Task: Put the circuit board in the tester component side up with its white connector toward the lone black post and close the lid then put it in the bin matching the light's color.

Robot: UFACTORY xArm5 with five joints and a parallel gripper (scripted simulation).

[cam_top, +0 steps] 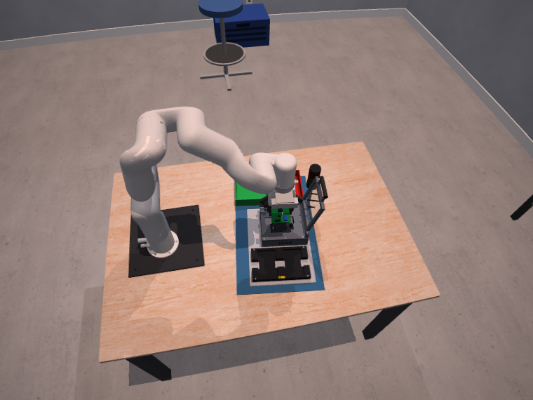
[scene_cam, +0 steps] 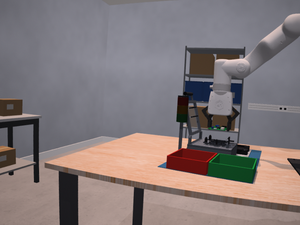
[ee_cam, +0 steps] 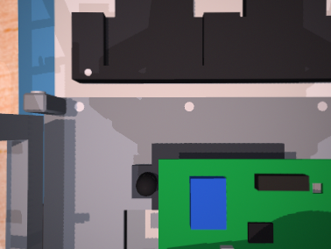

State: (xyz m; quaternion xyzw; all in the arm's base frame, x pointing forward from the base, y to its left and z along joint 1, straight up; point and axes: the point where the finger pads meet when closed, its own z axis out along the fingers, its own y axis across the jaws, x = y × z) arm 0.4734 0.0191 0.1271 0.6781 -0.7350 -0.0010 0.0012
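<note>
Now: hand 120 mm short of the lid, 10 mm to the left of it and 50 mm below it. The rest, counted from my hand: red bin: 60 mm ahead, 200 mm to the left, 120 mm below; green bin: 90 mm behind, 210 mm to the left, 120 mm below; green circuit board: right at my hand.
</note>
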